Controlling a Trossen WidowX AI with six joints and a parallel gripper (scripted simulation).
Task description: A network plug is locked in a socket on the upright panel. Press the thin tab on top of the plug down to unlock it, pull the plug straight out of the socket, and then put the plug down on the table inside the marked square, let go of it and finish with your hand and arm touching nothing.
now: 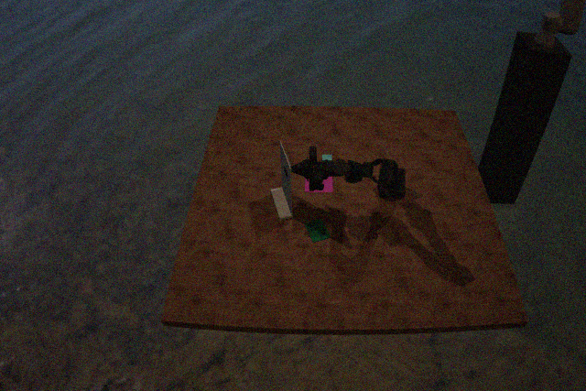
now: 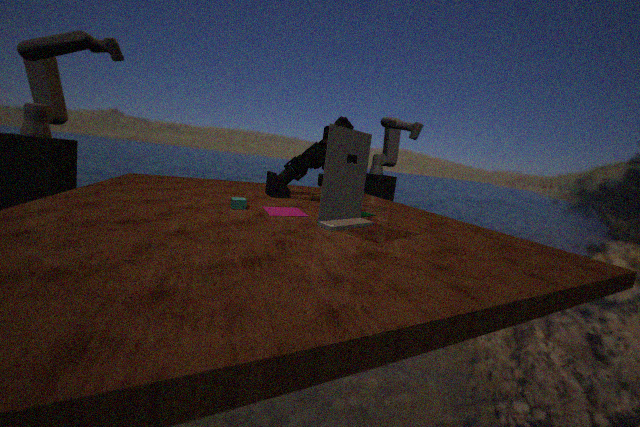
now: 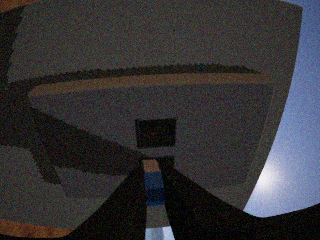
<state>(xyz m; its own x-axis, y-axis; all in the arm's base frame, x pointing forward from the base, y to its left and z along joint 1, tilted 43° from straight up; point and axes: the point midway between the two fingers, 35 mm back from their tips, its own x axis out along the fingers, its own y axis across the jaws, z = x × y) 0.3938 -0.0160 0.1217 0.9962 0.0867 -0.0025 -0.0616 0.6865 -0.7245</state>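
The magenta square is 11 cm behind my gripper tip, 13 cm to the right of it and 18 cm below it. Round my gripper tip: grey upright panel: 2 cm ahead, 1 cm to the left, 7 cm below; network plug: right at my gripper tip; green flat patch: 11 cm behind, 15 cm to the left, 18 cm below.
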